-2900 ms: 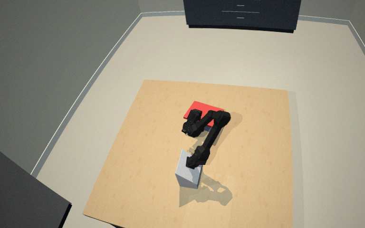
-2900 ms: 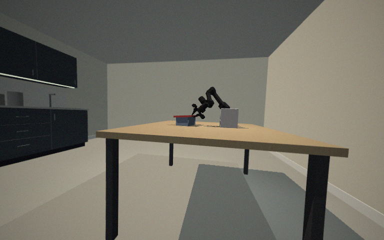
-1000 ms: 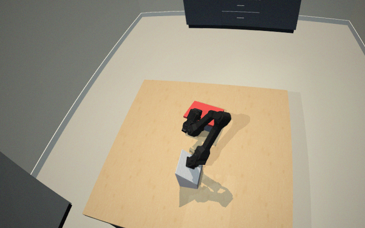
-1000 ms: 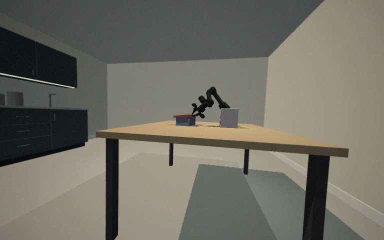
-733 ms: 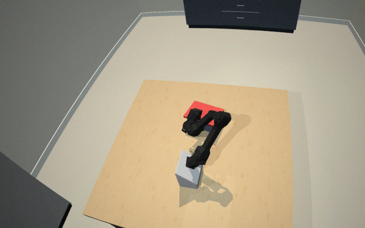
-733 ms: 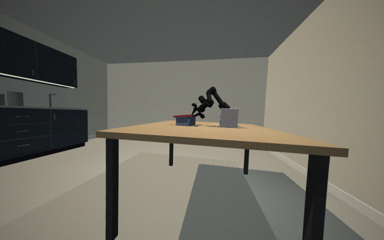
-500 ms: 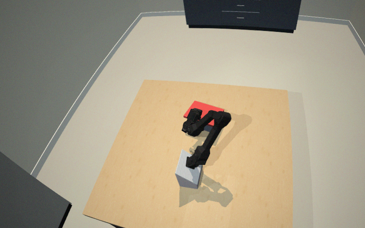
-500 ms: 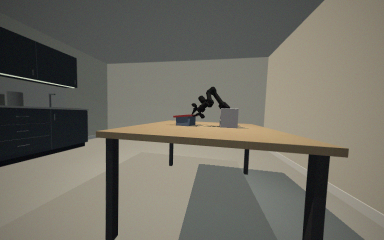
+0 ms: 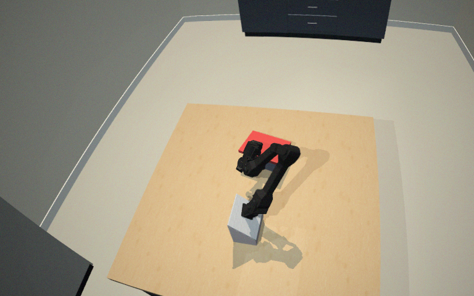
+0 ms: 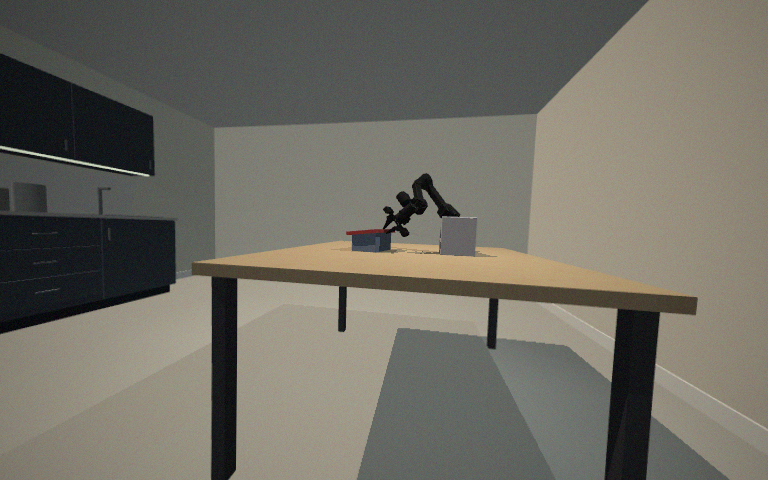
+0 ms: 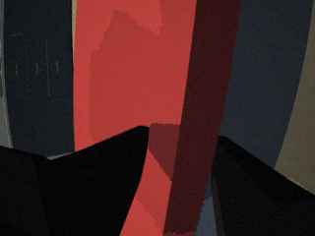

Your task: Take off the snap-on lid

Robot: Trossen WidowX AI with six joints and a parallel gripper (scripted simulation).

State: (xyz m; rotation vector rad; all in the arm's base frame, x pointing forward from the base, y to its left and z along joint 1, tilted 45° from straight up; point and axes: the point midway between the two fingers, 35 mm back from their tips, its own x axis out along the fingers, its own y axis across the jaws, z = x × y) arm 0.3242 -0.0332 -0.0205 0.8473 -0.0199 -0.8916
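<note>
My gripper tip is 70 mm short of the red lid and 30 mm to the left of it. From my gripper tip the other things lie so: storage box (70 mm ahead, 60 mm below, 20 mm to the right).
</note>
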